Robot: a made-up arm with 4 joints.
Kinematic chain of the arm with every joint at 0, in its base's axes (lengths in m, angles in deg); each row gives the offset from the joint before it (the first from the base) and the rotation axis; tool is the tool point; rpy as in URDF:
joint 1: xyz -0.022 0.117 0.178 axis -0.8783 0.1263 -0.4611
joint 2: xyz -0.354 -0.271 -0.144 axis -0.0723 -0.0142 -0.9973
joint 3: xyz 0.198 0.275 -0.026 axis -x
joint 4: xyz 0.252 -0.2 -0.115 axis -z
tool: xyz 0.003 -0.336 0.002 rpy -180 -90 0
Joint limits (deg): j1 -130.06..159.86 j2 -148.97..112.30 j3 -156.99..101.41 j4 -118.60..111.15
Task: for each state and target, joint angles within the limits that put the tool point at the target. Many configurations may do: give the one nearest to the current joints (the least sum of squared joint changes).
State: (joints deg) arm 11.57 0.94 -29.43 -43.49
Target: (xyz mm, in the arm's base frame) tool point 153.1 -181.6 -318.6
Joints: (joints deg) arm 19.38 -21.18 -34.71 -26.53
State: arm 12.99 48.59 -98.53 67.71
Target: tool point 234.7 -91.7 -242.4
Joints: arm 6.50 61.27 -129.76 52.73
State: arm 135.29 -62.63 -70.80 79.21
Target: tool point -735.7 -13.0 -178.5
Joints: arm 115.37 -49.29 -96.62 50.15
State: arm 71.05 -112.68 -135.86 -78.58
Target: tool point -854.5 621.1 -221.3
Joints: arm 44.23 -105.72 -100.87 -101.55
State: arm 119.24 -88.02 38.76 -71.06
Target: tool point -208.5 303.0 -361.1
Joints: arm 96.45 -110.28 27.61 -44.04
